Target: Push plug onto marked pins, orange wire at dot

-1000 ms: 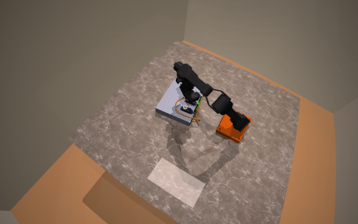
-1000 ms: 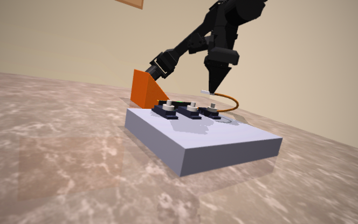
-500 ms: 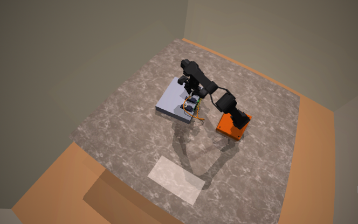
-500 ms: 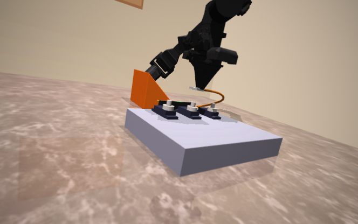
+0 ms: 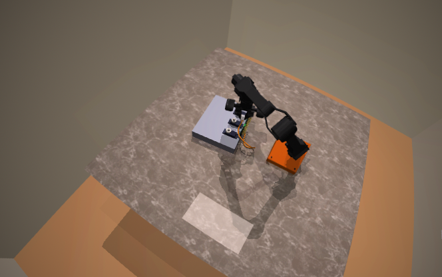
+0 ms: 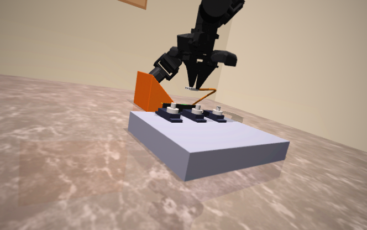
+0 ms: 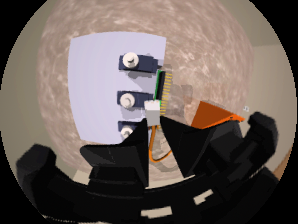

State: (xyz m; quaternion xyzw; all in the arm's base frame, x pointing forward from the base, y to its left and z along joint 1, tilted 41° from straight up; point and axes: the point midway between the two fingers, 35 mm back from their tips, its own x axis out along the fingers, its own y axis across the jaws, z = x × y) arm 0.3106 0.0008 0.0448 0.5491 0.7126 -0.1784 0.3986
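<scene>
Now: the green band 5 cm below my gripper tip, 2 cm behind it and 1 cm to the right of it. The rest, counted from my gripper tip: grey printed holder: 14 cm ahead, 10 cm below, 1 cm to the left.
</scene>
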